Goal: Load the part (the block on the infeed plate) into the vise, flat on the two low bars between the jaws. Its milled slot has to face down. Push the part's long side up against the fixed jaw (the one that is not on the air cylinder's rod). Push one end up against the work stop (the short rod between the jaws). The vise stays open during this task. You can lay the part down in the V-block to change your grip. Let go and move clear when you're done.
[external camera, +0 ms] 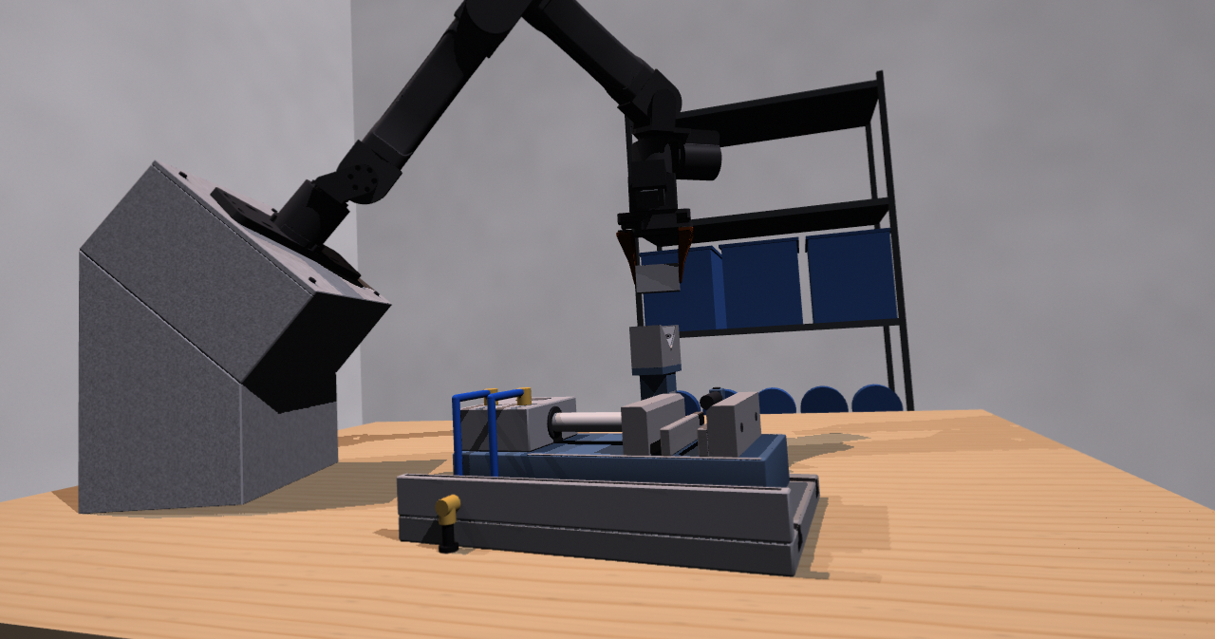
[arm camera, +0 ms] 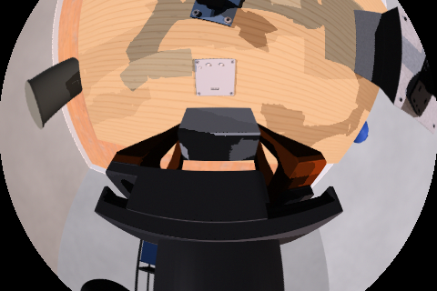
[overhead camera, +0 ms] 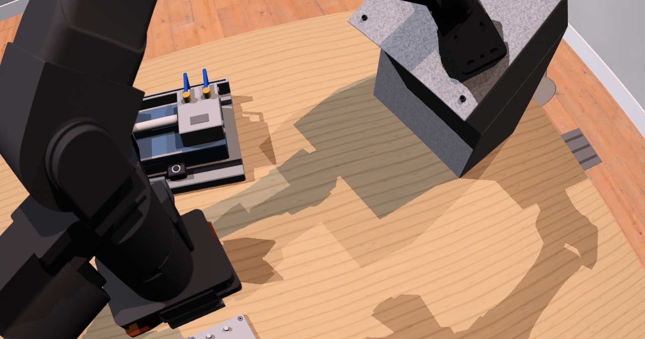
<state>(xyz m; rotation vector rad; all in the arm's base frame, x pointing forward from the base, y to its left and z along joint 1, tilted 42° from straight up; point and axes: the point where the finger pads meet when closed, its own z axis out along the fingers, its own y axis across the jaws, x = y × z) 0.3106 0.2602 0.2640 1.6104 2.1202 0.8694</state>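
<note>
Right now the grey part is 10 mm to the left of my hand. From my hand the other things lie so: infeed plate: 20 mm to the left, 230 mm below; cylinder rod: 100 mm ahead, 340 mm to the right, 150 mm below; work stop rod: 180 mm ahead, 290 mm to the right, 140 mm below.
</note>
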